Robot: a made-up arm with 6 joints. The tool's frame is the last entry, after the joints.
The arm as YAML. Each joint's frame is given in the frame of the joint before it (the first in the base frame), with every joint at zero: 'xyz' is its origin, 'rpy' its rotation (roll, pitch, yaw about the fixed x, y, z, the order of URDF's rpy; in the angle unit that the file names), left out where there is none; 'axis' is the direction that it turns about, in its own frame. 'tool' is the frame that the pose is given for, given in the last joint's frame.
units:
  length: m
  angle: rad
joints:
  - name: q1
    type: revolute
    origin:
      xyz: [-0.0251, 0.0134, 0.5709]
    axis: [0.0, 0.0, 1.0]
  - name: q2
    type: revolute
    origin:
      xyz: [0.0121, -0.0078, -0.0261]
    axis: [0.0, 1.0, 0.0]
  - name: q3
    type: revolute
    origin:
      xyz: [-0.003, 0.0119, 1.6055]
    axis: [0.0, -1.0, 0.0]
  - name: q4
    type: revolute
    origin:
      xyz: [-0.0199, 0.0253, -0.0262]
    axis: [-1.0, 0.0, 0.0]
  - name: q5
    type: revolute
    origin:
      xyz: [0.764, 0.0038, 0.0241]
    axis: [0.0, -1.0, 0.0]
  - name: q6
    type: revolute
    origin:
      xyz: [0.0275, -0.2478, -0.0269]
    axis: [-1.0, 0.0, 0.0]
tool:
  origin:
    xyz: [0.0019, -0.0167, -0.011]
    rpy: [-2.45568, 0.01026, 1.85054]
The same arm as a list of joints. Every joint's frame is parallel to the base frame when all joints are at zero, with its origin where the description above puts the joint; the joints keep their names.
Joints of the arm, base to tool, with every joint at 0 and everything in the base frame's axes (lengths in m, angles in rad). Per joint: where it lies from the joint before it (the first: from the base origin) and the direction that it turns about. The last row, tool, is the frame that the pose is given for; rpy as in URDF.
q1: axis +z xyz -0.0251 0.0134 0.5709
q2: axis +y xyz 0.0121 -0.0078 -0.0261
q3: axis -y xyz -0.003 0.0119 1.6055
q4: axis -x xyz -0.0199 0.0253 -0.0262
q5: axis -y xyz 0.764 0.0038 0.0241
q6: axis -x xyz 0.0275 -0.2478 -0.0269
tool: xyz 0.0019 -0.0167 -0.011 rpy -2.4557 0.0103 1.8505

